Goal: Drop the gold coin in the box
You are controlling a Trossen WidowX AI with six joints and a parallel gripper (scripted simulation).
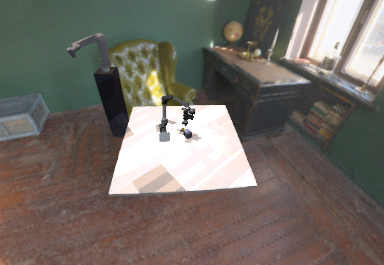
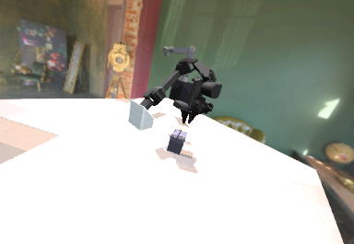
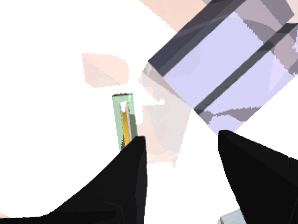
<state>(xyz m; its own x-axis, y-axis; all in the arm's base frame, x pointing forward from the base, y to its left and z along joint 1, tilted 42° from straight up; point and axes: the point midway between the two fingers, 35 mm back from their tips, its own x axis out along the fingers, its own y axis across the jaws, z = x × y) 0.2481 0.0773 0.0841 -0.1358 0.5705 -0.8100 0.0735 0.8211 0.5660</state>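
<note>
The gold coin lies 4 cm behind my gripper tip, 3 cm to the left of it and 9 cm below it.
</note>
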